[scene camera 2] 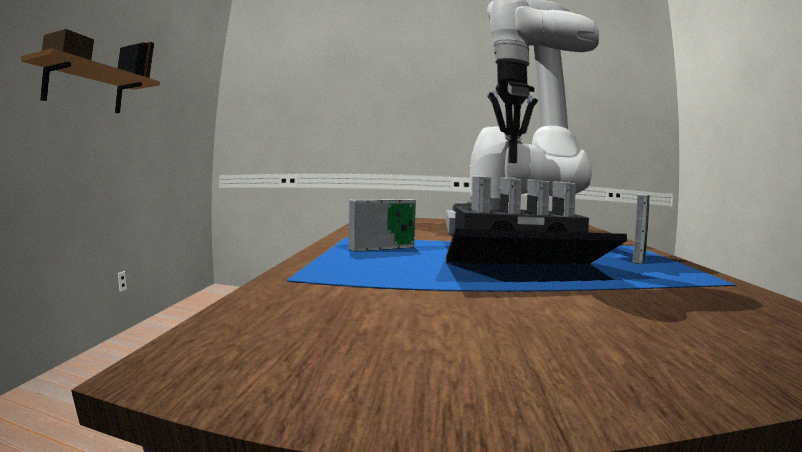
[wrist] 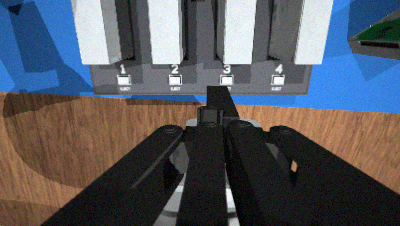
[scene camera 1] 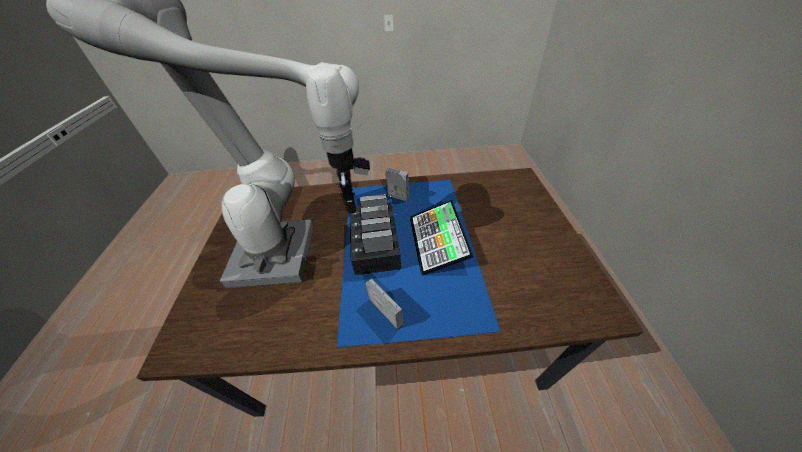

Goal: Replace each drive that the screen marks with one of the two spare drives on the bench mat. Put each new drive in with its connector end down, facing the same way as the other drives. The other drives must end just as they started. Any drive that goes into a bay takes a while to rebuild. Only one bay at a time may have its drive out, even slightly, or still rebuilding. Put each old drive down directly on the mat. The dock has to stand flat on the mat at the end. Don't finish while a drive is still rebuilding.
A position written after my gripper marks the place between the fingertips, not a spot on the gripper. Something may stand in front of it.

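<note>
My gripper (scene camera 2: 512,162), a drive (scene camera 2: 380,224), a blue mat (scene camera 2: 423,267). My gripper (wrist: 216,102), blue mat (wrist: 344,81). My gripper (scene camera 1: 352,211), blue mat (scene camera 1: 453,301).
</note>
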